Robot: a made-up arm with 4 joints.
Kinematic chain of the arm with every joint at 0, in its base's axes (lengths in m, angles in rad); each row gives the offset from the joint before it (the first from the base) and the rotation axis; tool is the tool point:
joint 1: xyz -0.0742 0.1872 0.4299 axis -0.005 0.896 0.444
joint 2: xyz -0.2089 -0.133 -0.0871 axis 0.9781 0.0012 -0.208
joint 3: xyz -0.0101 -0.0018 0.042 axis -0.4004 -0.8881 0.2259
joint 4: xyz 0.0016 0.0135 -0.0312 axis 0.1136 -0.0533 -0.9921
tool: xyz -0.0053 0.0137 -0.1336
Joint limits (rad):
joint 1: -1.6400..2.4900
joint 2: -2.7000..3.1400
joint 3: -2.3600..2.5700
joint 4: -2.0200..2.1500
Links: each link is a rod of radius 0.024 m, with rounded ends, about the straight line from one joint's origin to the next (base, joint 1, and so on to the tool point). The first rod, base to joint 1, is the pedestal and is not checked.
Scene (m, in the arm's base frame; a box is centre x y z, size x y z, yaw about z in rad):
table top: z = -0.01
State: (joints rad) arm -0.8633 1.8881 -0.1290 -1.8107
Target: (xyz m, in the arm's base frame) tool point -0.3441 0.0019 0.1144
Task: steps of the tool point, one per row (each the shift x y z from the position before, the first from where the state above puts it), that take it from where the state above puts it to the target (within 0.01 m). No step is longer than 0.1 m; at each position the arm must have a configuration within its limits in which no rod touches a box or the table.
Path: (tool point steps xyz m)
1: -0.0566 0.0038 0.0047
2: -0.0555 -0.0140 -0.0005
3: -0.0481 -0.0293 -0.0073
4: -0.0356 -0.0403 -0.0153
5: -0.0197 -0.0455 -0.0226
6: -0.0020 -0.0446 -0.0284
7: 0.0151 -0.0380 -0.0312
8: 0.0298 -0.0271 -0.0302

